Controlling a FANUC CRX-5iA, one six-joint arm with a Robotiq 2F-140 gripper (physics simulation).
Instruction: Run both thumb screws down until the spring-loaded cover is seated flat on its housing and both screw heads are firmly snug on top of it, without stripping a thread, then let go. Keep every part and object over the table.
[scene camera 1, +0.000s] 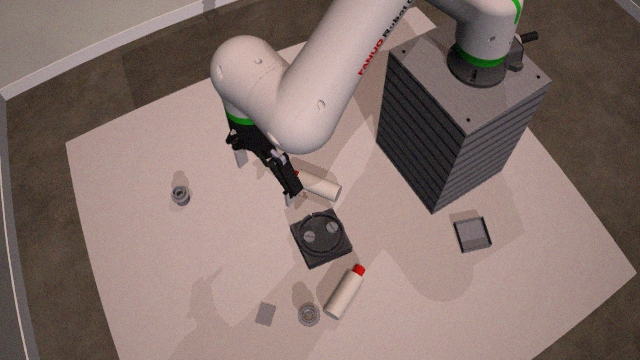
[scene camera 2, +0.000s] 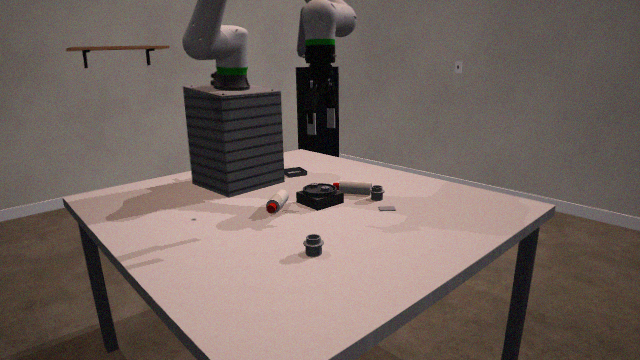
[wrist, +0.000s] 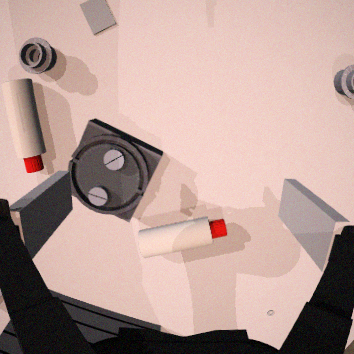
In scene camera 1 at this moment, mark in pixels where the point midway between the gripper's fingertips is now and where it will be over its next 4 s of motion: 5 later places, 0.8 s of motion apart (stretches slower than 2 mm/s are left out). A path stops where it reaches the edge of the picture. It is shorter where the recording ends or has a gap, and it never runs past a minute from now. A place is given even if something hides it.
The gripper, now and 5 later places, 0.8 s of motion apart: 266, 182; 297, 219; 309, 238; 315, 241; 334, 226; 321, 237
